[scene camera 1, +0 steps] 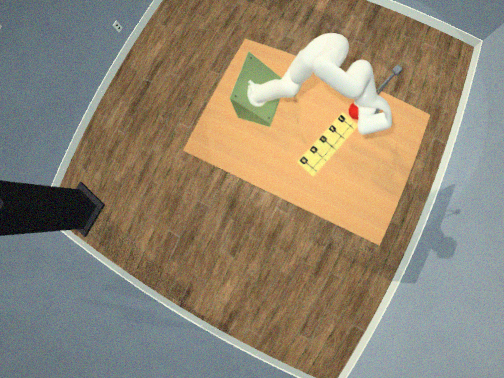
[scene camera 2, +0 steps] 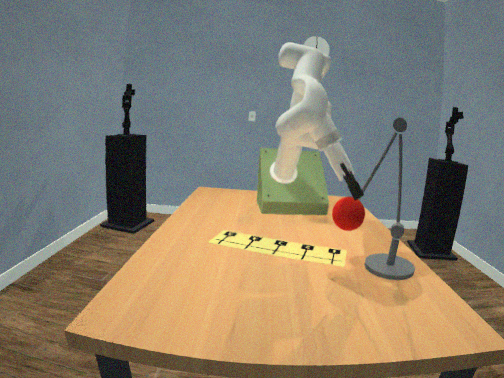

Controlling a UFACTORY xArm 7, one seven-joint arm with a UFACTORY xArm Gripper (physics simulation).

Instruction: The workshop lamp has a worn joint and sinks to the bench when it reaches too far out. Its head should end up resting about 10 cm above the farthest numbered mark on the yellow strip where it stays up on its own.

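Places are measured from the arm's base along level axes (x ahead, y left, z up), in millimetres.
Pixels of known places: gripper, fingertip midpoint: (scene camera 2: 358,196); arm's base, link origin: (scene camera 1: 256,95) (scene camera 2: 283,172).
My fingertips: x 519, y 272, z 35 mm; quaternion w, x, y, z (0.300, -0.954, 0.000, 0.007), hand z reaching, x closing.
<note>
Ahead of a thing's pixels: the offset from my fingertips to its top centre. "spot": to the spot under its first point. Level surfaces: height alone.
The lamp's red ball head @[spot: dz -27, dx -24, dy -59 mm] (scene camera 1: 353,111) (scene camera 2: 348,213) hangs above the table, near the end of the yellow numbered strip @[spot: dz -198, dx -35, dy -263 mm] (scene camera 1: 325,148) (scene camera 2: 292,251) closest to the lamp base. The grey lamp base @[spot: dz -185, dx +60, dy +120 mm] (scene camera 2: 389,266) stands on the table at the right in scene camera 2. Its upright rises to a raised elbow joint @[spot: dz +235, dx +29, dy +83 mm] (scene camera 1: 397,69) (scene camera 2: 399,125), from which a thin rod @[spot: dz +99, dx +20, dy +44 mm] (scene camera 2: 378,165) slopes down to the head. My black gripper (scene camera 2: 358,194) is shut on this rod's lower end, just above the head. In scene camera 1 my white arm hides the gripper and lamp base. The strip's digits are too blurred to read surely.
My white arm (scene camera 1: 337,77) (scene camera 2: 302,105) reaches over the wooden table @[dz -199 mm] (scene camera 1: 260,165) (scene camera 2: 175,300) from a green mount (scene camera 1: 240,107) (scene camera 2: 315,180). The table's edge lies close behind the lamp. Black pedestals (scene camera 2: 126,180) (scene camera 2: 445,200) stand beyond the table.
</note>
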